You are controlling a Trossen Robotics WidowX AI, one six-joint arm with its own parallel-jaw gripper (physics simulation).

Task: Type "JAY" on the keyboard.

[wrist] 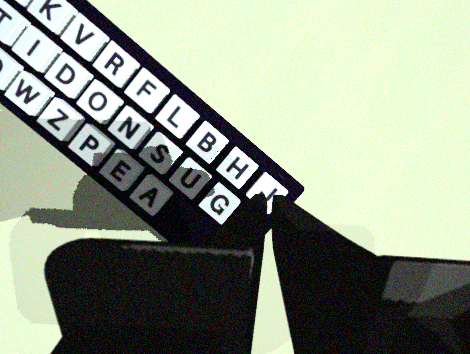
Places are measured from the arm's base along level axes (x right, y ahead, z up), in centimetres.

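Pixels of known places: gripper, between the fingertips: (267,204).
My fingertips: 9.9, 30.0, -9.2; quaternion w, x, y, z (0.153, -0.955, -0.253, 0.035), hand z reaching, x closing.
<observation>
For each thing: its top centre in the pictures, then the offset to it from my fingertips, as dx, dy, dz. "spot": a spot on its surface instead.
- dark keyboard, a spot on its surface: (187,225) spot: -2.4, -3.4, -2.6
- J key, centre of its top: (267,193) +0.0, +0.2, -2.1
- H key, centre of its top: (237,167) -1.9, +0.5, -2.1
- G key, centre of its top: (219,203) -1.7, -1.5, -2.1
- B key, centre of its top: (207,142) -3.8, +0.8, -2.1
- U key, centre of its top: (189,178) -3.6, -1.2, -2.1
The dark keyboard (187,225) with white lettered keys runs diagonally from the upper left to the centre of the wrist view. My gripper (267,204) is shut and holds nothing, with a narrow gap between the fingers. Its tips are at the J key (267,184) at the keyboard's right end and cover the lower part of that key. Whether they touch it, I cannot tell. The A key (151,196) lies to the left of the tips, in shadow, at the end of the lowest row. The Y key does not show in this view.
The H key (236,168) and the G key (220,204) are close beside the fingertips. The B key (206,142) and U key (191,178) lie further up-left. A pale surface surrounds the keyboard, with arm shadows at the left.
</observation>
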